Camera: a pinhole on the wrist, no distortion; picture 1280 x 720 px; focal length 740.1 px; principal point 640.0 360.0 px. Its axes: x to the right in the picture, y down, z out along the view. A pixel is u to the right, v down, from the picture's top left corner.
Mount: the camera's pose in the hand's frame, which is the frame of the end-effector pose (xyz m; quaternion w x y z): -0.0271 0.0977 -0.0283 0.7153 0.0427 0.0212 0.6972
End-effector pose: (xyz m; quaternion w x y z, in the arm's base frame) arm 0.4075 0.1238 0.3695 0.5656 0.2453 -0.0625 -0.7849
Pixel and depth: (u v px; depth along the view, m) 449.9 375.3 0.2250
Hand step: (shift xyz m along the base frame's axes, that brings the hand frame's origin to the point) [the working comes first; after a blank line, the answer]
In the camera's frame: -0.0578 0.0047 0.2250

-0.0572 -0.0345 0.1860
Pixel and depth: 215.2 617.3 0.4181
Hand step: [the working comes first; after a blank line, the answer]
In the camera's frame: -0.2400 0.1454 0.4181

-0.2759 0.1120 0.3308
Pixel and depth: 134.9 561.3 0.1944
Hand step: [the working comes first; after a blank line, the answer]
In the camera's frame: -0.1327 0.0529 0.1944

-0.0940 0.0447 0.1506
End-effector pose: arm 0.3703 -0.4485 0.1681 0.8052 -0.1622 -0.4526 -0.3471
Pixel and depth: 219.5 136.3 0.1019
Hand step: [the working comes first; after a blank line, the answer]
In the camera's frame: -0.0579 -0.0308 0.1019

-0.0131 0.0603 0.0482
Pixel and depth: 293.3 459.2 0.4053
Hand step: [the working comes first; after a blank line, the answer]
In the camera's frame: -0.1899 0.0543 0.4053

-0.3213 0.1630 0.1539
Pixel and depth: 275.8 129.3 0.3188
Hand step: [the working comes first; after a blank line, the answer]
In the camera's frame: -0.1569 -0.0994 0.3188

-0.1866 0.0683 0.2253
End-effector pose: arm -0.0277 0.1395 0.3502 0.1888 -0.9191 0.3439 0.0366
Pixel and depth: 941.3 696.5 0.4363
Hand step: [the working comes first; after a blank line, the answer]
In the camera's frame: 0.1776 0.1984 0.4363

-0.2825 0.0872 -0.4475
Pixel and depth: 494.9 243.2 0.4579
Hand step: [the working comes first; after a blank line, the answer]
In the camera's frame: -0.0898 -0.0723 0.4579

0.0951 0.1097 -0.4012
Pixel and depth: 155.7 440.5 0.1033
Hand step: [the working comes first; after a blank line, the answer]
In the camera's frame: -0.0676 0.0112 0.1033

-0.0364 0.0276 -0.0708
